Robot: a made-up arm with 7 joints. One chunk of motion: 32 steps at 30 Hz.
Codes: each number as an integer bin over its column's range. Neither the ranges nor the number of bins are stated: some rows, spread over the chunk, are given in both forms.
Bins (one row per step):
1: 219 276 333 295 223 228
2: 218 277 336 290 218 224
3: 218 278 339 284 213 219
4: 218 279 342 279 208 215
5: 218 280 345 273 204 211
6: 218 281 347 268 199 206
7: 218 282 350 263 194 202
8: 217 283 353 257 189 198
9: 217 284 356 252 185 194
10: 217 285 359 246 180 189
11: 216 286 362 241 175 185
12: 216 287 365 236 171 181
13: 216 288 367 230 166 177
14: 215 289 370 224 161 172
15: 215 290 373 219 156 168
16: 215 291 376 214 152 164
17: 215 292 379 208 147 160
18: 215 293 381 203 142 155
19: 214 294 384 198 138 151
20: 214 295 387 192 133 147
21: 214 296 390 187 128 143
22: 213 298 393 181 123 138
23: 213 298 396 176 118 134
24: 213 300 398 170 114 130
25: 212 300 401 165 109 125
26: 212 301 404 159 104 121
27: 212 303 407 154 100 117
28: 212 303 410 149 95 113
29: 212 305 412 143 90 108
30: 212 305 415 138 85 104
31: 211 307 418 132 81 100
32: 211 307 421 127 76 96
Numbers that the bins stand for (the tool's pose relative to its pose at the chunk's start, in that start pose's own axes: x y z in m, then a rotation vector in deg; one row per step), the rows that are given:
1: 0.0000 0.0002 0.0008 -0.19 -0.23 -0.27
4: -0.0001 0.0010 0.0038 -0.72 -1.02 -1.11
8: -0.0003 0.0020 0.0074 -1.45 -2.03 -2.21
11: -0.0004 0.0028 0.0104 -1.99 -2.77 -3.05
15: -0.0005 0.0038 0.0141 -2.72 -3.77 -4.15
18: -0.0005 0.0045 0.0168 -3.26 -4.51 -4.99
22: -0.0008 0.0058 0.0207 -3.99 -5.52 -6.09
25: -0.0010 0.0063 0.0234 -4.52 -6.26 -6.93
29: -0.0010 0.0076 0.0271 -5.26 -7.27 -8.03
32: -0.0011 0.0081 0.0301 -5.79 -8.01 -8.80
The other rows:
2: -0.0001 0.0005 0.0018 -0.35 -0.49 -0.53
3: -0.0001 0.0007 0.0028 -0.55 -0.75 -0.85
5: -0.0001 0.0012 0.0048 -0.92 -1.23 -1.37
6: -0.0001 0.0015 0.0054 -1.09 -1.50 -1.69
7: -0.0001 0.0017 0.0064 -1.25 -1.76 -1.95
9: -0.0003 0.0023 0.0084 -1.62 -2.24 -2.47
10: -0.0003 0.0025 0.0094 -1.82 -2.50 -2.79
12: -0.0004 0.0030 0.0114 -2.16 -2.98 -3.31
13: -0.0004 0.0033 0.0121 -2.36 -3.24 -3.57
14: -0.0005 0.0035 0.0131 -2.56 -3.51 -3.89
16: -0.0005 0.0040 0.0151 -2.89 -3.98 -4.41
17: -0.0005 0.0043 0.0161 -3.09 -4.25 -4.66
19: -0.0007 0.0048 0.0177 -3.42 -4.72 -5.25
20: -0.0007 0.0050 0.0187 -3.62 -4.99 -5.51
21: -0.0007 0.0053 0.0197 -3.79 -5.25 -5.76
23: -0.0008 0.0058 0.0217 -4.16 -5.78 -6.35
24: -0.0008 0.0063 0.0224 -4.36 -6.00 -6.60
26: -0.0010 0.0066 0.0244 -4.72 -6.52 -7.19
27: -0.0010 0.0071 0.0254 -4.89 -6.74 -7.45
28: -0.0010 0.0071 0.0264 -5.06 -7.00 -7.70
30: -0.0010 0.0076 0.0281 -5.43 -7.53 -8.29
31: -0.0011 0.0081 0.0291 -5.63 -7.74 -8.54

